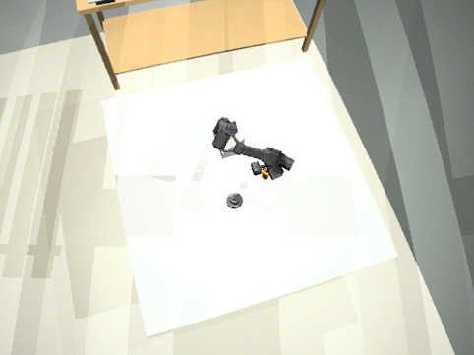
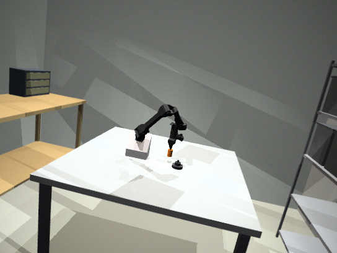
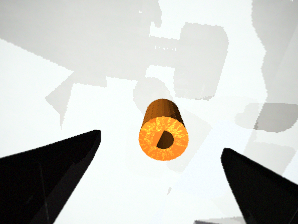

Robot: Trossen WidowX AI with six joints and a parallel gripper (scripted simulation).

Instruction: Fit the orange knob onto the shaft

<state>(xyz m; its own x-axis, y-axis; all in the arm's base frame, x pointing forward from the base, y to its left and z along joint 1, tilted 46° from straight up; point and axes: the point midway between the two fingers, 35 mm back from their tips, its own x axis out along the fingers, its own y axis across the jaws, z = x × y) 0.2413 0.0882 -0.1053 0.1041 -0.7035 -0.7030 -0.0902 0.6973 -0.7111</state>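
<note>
The orange knob lies 40 mm below my gripper tip. Round my gripper tip: dark round pedestal 200 mm to the right, 100 mm ahead, 40 mm below.
</note>
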